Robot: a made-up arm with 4 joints.
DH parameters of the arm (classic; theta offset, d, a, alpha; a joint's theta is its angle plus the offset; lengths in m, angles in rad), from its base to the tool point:
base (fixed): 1.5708 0.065 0 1.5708
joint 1: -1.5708 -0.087 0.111 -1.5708
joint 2: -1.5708 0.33 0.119 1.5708
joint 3: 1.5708 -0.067 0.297 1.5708
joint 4: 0 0.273 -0.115 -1.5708
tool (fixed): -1.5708 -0.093 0 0
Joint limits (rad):
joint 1: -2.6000..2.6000
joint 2: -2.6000..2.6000
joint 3: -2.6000..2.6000
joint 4: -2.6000..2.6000
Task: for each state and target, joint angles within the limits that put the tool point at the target. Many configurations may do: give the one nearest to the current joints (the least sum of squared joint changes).
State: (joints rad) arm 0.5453 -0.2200 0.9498 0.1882
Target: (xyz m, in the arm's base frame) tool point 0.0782 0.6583 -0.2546
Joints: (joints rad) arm -0.0580 -0.1238 0.8381 0.2904
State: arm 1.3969 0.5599 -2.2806 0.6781
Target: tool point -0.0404 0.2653 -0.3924
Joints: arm 0.5497 0.9276 -1.8175 1.0432
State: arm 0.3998 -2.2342 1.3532 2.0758
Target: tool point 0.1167 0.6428 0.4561
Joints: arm 0.6130 -2.5732 1.1359 1.7716
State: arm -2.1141 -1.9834 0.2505 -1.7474
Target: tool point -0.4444 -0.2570 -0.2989
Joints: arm -2.5412 -2.4087 -0.3598 -1.5021
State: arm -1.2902 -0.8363 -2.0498 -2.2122
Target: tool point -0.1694 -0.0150 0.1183
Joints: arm -1.2417 -1.6025 -2.3604 -2.0802
